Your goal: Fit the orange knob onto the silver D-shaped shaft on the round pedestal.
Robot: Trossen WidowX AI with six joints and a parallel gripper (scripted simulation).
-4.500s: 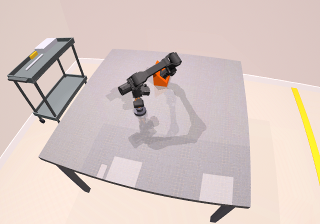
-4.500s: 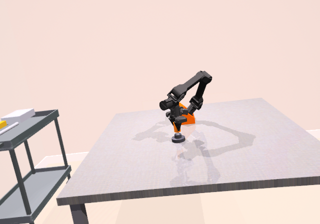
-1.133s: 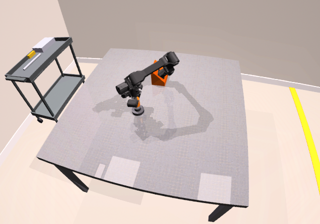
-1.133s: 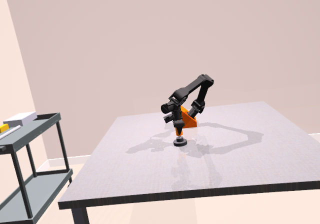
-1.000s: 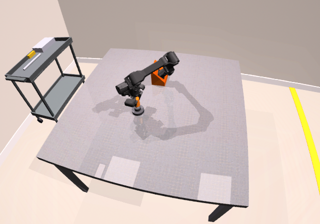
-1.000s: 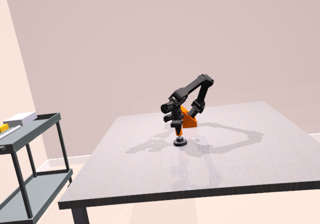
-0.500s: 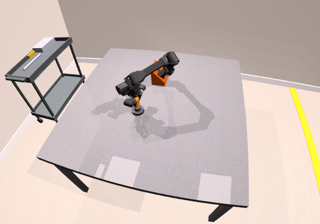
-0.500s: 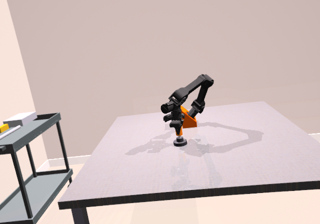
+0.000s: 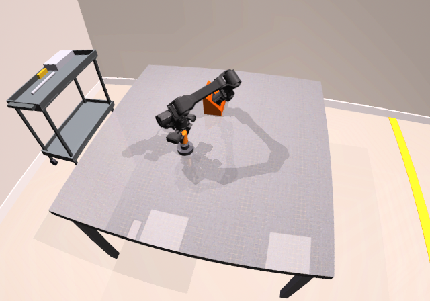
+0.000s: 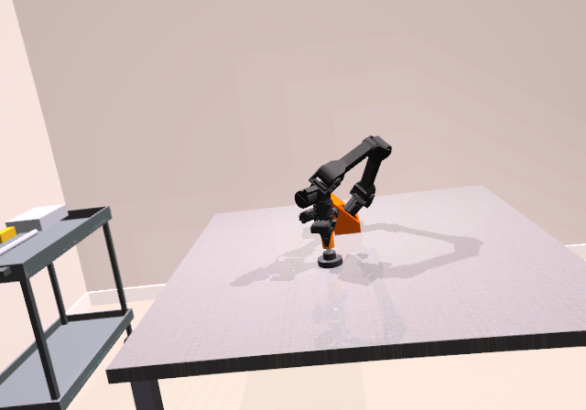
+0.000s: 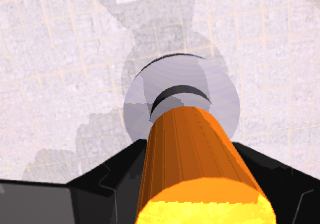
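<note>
Now: the orange knob 3 cm above my gripper tip. The rest, counted from my gripper tip: round pedestal 4 cm below.
</note>
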